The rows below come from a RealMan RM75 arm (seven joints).
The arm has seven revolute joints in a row. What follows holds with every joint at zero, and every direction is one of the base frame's.
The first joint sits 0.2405 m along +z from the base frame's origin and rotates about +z.
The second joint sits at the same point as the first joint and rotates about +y.
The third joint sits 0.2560 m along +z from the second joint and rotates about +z.
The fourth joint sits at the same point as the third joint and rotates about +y.
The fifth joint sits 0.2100 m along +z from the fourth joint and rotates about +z.
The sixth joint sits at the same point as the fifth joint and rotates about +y.
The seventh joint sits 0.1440 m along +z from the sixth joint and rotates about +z.
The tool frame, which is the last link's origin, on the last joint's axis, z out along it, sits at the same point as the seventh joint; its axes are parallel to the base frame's.
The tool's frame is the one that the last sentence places.
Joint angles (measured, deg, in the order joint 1, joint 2, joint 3, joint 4, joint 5, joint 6, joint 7), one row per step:
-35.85, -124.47, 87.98, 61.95, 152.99, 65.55, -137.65
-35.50, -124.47, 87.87, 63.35, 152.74, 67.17, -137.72
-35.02, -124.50, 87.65, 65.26, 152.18, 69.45, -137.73
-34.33, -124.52, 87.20, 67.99, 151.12, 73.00, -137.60
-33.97, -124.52, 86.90, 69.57, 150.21, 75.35, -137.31
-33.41, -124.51, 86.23, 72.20, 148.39, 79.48, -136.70
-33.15, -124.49, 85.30, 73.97, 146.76, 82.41, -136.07
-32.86, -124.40, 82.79, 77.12, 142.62, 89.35, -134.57
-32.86, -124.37, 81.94, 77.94, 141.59, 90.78, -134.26
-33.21, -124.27, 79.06, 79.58, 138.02, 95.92, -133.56
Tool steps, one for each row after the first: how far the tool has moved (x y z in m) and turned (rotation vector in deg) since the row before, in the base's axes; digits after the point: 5 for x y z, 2 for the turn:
0.00267, -0.00242, 0.00222, -0.60, -0.26, 0.18
0.00400, -0.00371, 0.00287, -0.93, -0.56, 0.27
0.00559, -0.00611, 0.00450, -1.61, -0.92, 0.46
0.00367, -0.00436, 0.00255, -1.33, -0.66, 0.18
0.00652, -0.00780, 0.00474, -2.45, -1.34, 0.24
0.00525, -0.00481, 0.00444, -1.68, -1.38, 0.08
0.01051, -0.01181, 0.01025, -4.46, -3.37, 0.32
0.00312, -0.00166, 0.00350, -0.66, -1.03, -0.05
0.00853, -0.00687, 0.00999, -3.07, -3.29, 0.45

